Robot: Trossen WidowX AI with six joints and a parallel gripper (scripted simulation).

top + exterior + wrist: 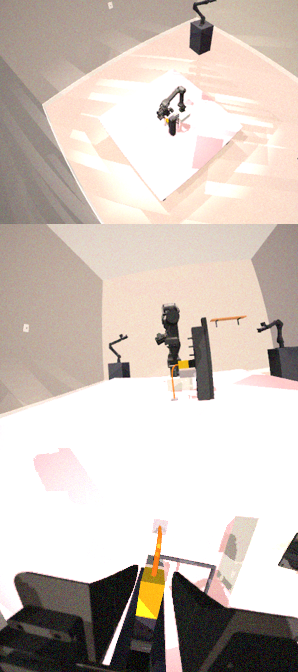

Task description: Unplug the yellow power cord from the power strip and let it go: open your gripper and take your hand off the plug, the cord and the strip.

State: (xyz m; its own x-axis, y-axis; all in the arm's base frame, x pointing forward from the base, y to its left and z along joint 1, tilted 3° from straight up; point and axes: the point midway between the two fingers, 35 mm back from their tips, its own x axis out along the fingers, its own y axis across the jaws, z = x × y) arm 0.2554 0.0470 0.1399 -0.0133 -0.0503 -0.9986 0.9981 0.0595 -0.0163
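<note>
Now: gripper tip 10 mm past the yellow plug, 50 mm to the right of it and 10 mm above it.
</note>
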